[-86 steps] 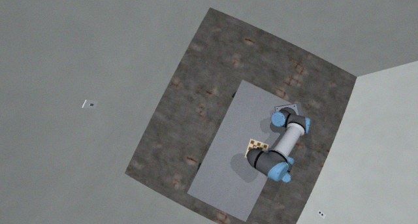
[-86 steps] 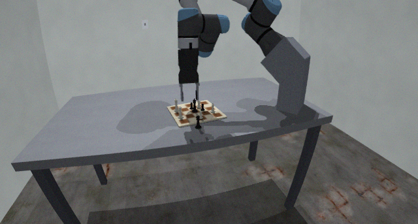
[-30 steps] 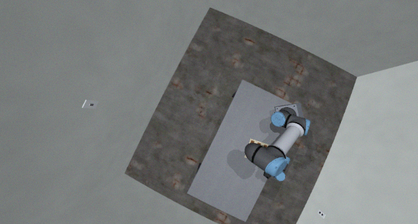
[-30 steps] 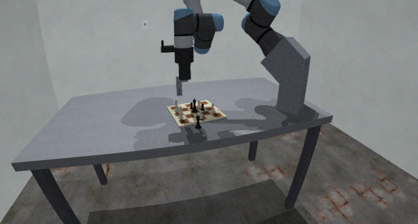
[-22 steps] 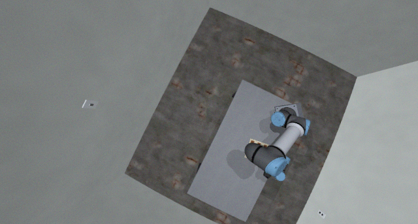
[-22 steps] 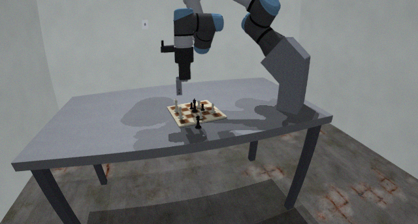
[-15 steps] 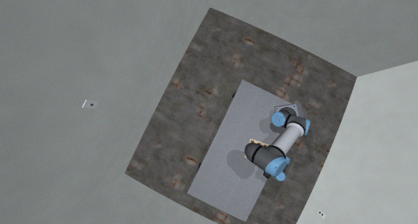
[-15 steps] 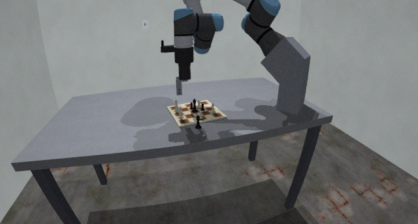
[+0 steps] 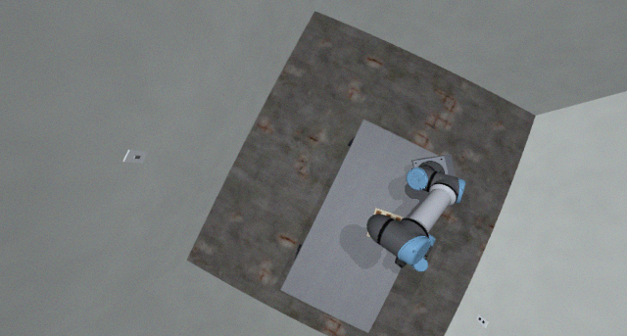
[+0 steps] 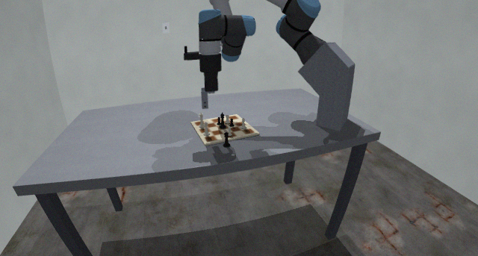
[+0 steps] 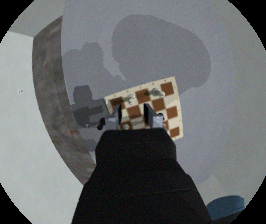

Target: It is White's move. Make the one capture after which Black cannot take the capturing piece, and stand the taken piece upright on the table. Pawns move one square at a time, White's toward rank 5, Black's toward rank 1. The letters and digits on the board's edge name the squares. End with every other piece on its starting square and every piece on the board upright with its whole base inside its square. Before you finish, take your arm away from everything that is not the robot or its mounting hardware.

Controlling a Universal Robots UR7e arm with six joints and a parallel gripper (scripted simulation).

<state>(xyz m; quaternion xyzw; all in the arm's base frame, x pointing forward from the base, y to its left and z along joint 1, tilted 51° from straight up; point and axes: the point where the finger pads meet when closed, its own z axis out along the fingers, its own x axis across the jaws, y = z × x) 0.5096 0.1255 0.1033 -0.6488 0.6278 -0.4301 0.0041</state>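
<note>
Right now the small chessboard is 130 mm below my hand, 80 mm behind it and 40 mm to the right of it.
</note>
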